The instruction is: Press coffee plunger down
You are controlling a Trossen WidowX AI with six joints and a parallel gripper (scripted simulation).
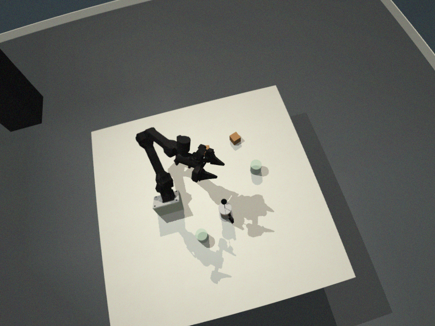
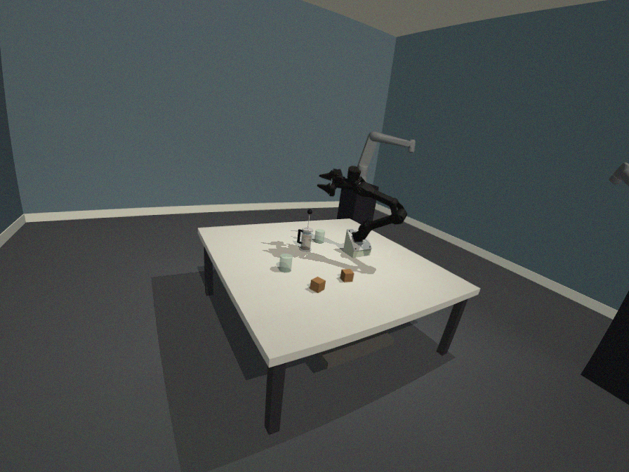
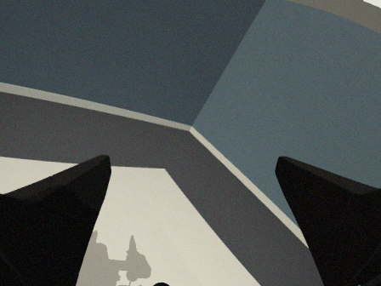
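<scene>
Now: the coffee press 330 mm below my gripper tip, 90 mm to the right of it and 10 mm behind it.
</scene>
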